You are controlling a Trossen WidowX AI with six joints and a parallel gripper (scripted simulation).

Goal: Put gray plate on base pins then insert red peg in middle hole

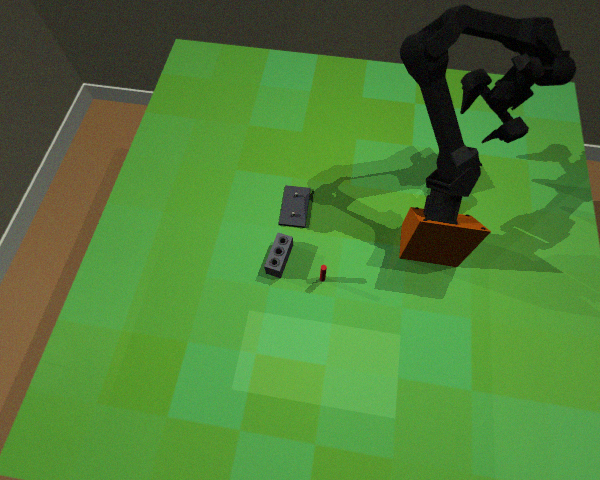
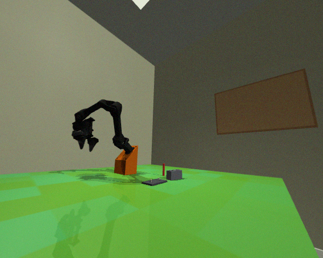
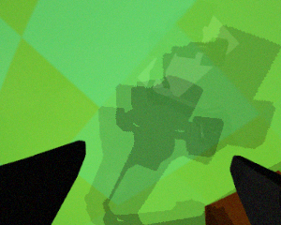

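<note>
Now: the gray plate 40 cm ahead of my gripper tip, 39 cm to the left of it and 12 cm below it. From my gripper tip the other things lie so: red peg 42 cm to the left, 28 cm ahead, 12 cm below.
</note>
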